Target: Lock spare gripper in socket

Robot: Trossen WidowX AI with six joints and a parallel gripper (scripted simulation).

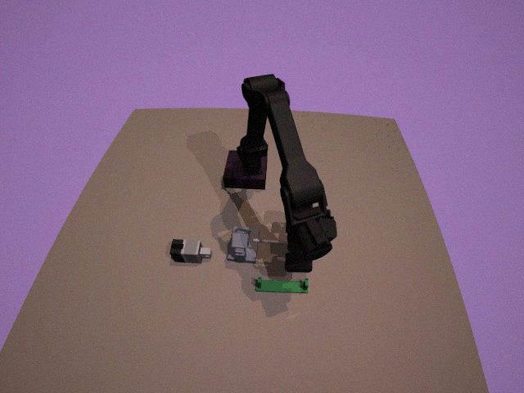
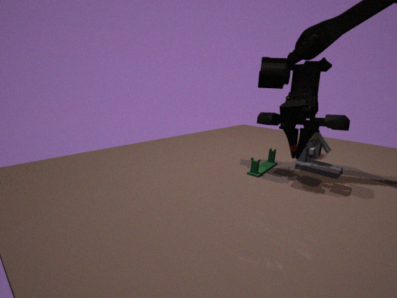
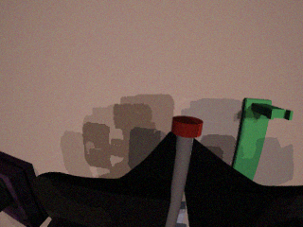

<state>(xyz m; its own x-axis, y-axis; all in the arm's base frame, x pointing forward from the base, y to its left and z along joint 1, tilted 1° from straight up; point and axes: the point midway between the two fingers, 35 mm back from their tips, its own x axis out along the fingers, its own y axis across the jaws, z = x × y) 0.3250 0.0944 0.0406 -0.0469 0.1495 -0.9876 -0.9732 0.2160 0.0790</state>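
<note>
My gripper tip is now 80 mm short of the green cradle, 60 mm to the left of it and 40 mm above it. Also, from my gripper tip: spare gripper 40 mm behind, 300 mm to the right, 30 mm below; then grey mount 40 mm behind, 150 mm to the right, 10 mm below.
</note>
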